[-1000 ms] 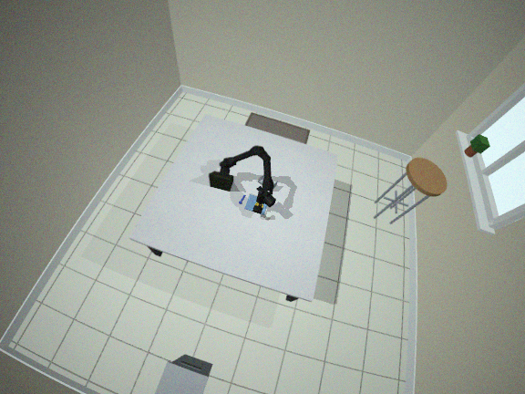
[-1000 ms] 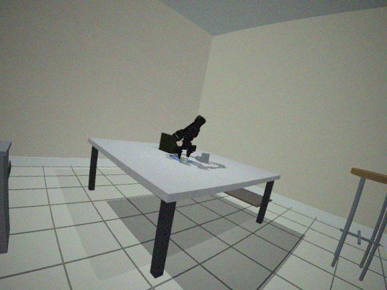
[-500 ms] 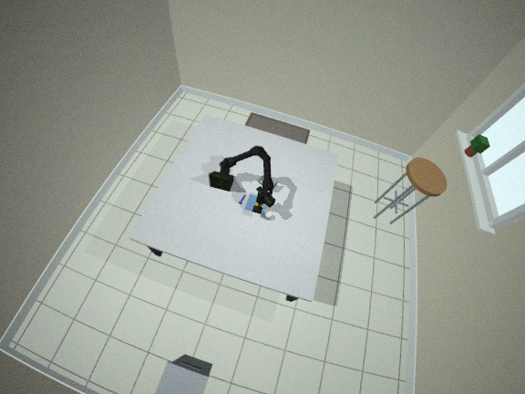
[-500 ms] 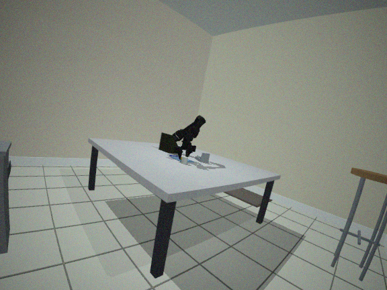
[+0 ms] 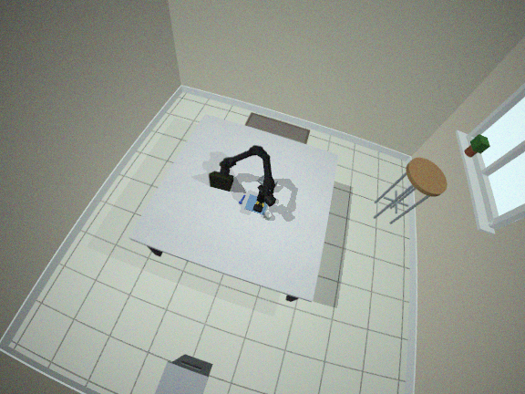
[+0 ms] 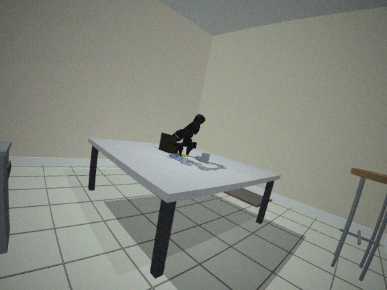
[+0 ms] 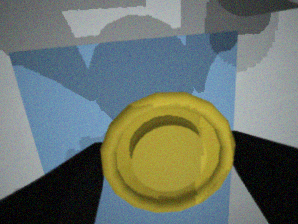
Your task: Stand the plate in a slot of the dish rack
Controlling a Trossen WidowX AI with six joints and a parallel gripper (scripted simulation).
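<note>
Right now my gripper tip is 22 cm to the right of the grey dish rack, 2 cm short of it and 1 cm above it. From my gripper tip the other things lie so: blue spoon 14 cm behind, 3 cm below, 2 cm to the left; then white cup 7 cm to the right, 7 cm ahead, 1 cm below; then yellow plate 1 cm above.
</note>
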